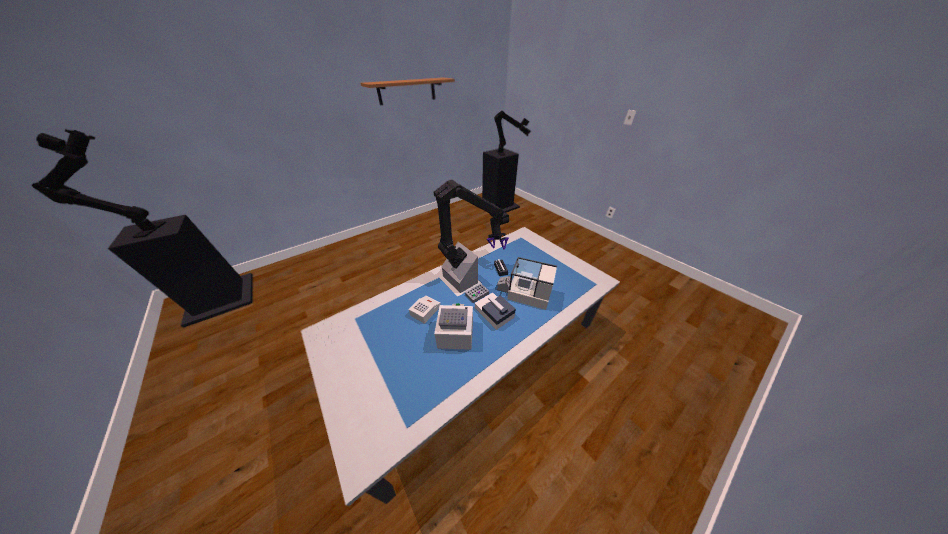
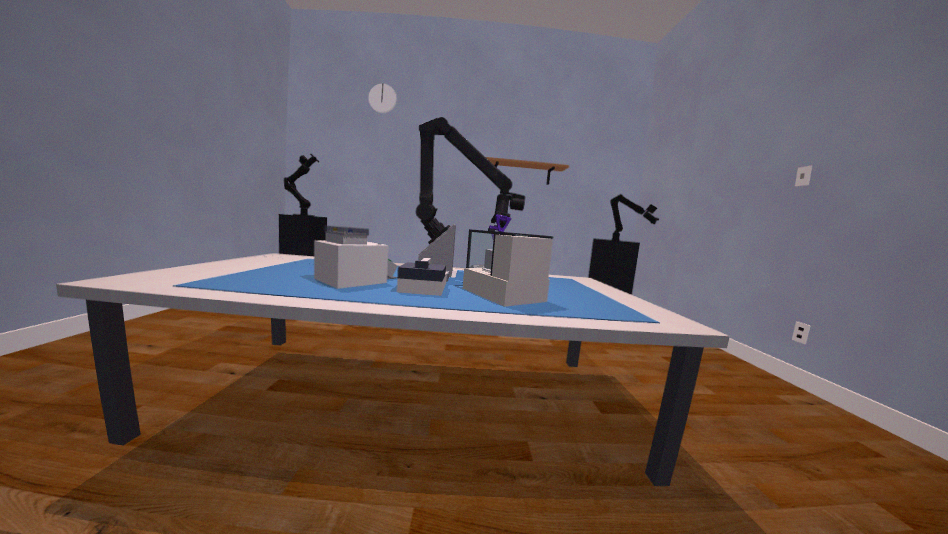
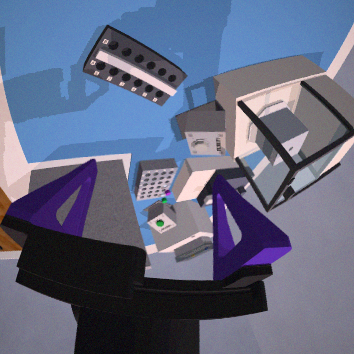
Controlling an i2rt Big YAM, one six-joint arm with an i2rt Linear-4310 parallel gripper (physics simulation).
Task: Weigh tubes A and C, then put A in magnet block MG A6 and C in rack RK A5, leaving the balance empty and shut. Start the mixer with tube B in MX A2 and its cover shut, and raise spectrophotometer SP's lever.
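Frame: origin at the arm's base, x ahead, y left, z up, level; millimetres.
Seen in the pictures: gripper, fingertip midpoint: (image 1: 498, 248) (image 3: 155, 171); arm's base at its link origin: (image 1: 458, 258) (image 2: 440, 235).
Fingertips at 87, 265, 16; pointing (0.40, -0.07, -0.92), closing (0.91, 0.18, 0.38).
Observation:
Offsets run from my fingertips to a thing's middle, as dx, dy, dz. "*": to the spot under its first point.
My gripper (image 1: 498, 246) (image 2: 498, 228) (image 3: 155, 171) is open and empty, high above the table. The dark magnet block {+13, +21, -162} (image 1: 500, 267) (image 3: 136, 66) has two rows of holes, and no tube shows in it. The grey rack (image 1: 476, 291) (image 3: 170, 165) has a purple and a green spot at its near corner; which tubes these are is unclear. The glass-panelled balance {+268, -4, -75} (image 1: 542, 290) (image 2: 522, 268) (image 3: 270, 72) stands at the right. A white box {+259, -494, -91} (image 1: 453, 336) (image 2: 350, 265) with a grey holed block on top looks like the mixer. The low device with a dark top {+294, -255, -135} (image 1: 496, 310) (image 2: 422, 278) may be the spectrophotometer.
A small grey device with a dial {* +185, -101, -117} (image 1: 503, 283) (image 3: 206, 142) stands beside the balance. A low white box with holes {+52, -587, -151} (image 1: 423, 308) stands near the arm's base (image 1: 460, 268). Two other arms on black pedestals (image 1: 189, 265) (image 1: 499, 179) stand beyond the table.

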